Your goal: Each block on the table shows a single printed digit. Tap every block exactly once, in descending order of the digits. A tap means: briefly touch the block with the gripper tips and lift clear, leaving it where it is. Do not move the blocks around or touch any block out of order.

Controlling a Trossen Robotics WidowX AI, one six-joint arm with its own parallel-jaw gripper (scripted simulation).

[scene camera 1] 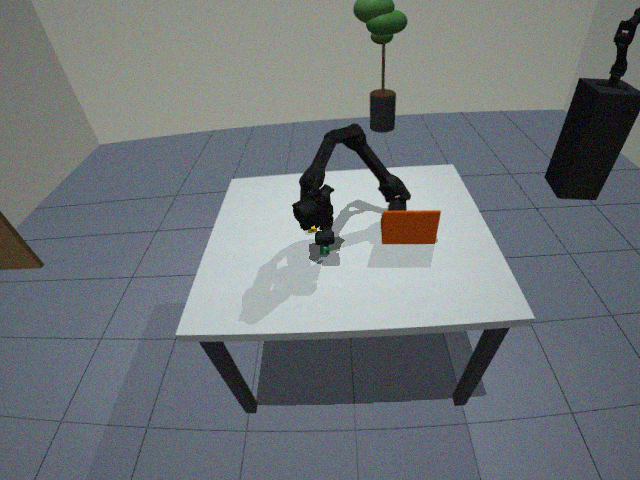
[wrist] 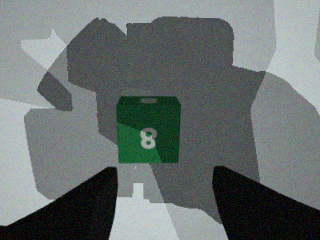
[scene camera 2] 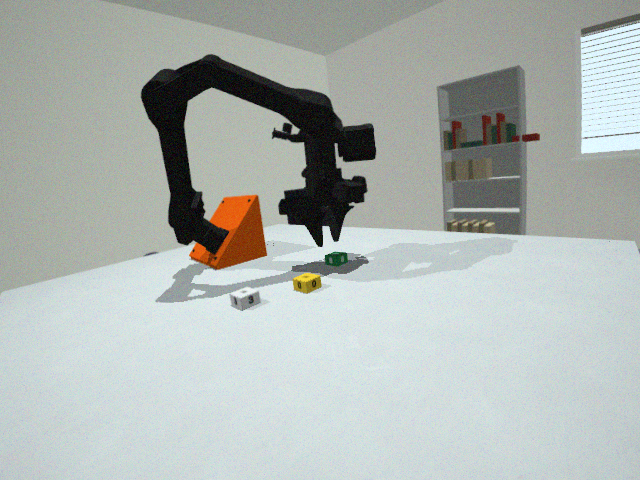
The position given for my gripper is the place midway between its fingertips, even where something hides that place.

Note:
I see my gripper [scene camera 2: 328, 244].
My gripper is seen too in scene camera 1 [scene camera 1: 326, 241] and in the wrist view [wrist: 165, 176].

